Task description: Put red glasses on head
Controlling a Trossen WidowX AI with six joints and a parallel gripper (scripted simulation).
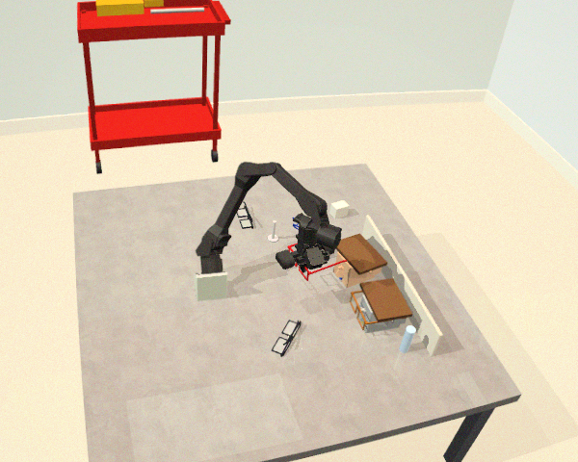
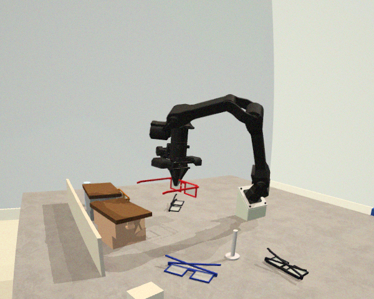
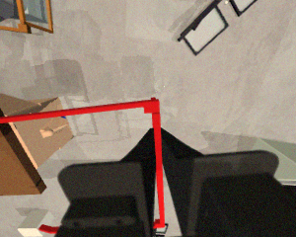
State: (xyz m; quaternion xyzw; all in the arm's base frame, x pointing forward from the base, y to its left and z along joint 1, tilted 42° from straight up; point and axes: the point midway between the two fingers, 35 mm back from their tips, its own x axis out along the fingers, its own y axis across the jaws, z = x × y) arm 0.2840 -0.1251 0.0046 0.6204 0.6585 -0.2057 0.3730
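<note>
Right now my gripper tip is 210 mm short of the skin-coloured display head, 80 mm to the right of it and 80 mm above it. Round my gripper tip: pale blue cylinder 280 mm ahead, 270 mm to the right, 80 mm below; cream board 350 mm ahead, 80 mm below, 20 mm to the right; white post 320 mm to the left, 110 mm below, 20 mm behind.
</note>
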